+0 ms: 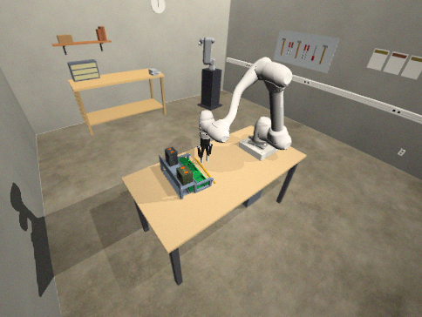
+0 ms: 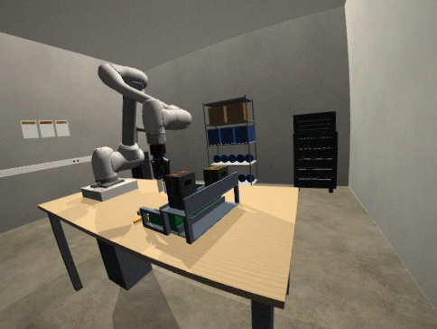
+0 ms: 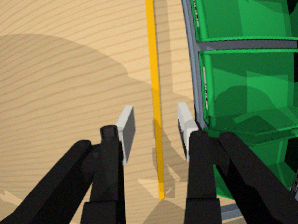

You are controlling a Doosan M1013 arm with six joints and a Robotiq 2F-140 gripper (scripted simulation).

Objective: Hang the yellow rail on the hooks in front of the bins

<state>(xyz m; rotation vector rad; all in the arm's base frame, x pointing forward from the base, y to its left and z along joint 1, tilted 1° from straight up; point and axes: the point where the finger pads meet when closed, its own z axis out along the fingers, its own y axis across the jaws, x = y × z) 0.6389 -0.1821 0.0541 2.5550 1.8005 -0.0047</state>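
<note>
My gripper is now 110 mm above the yellow rail. Round my hand: grey rack front bar: 60 mm ahead, 10 mm to the right, 110 mm below; then rack back panel: 310 mm ahead, 80 mm to the right, 20 mm above.
</note>
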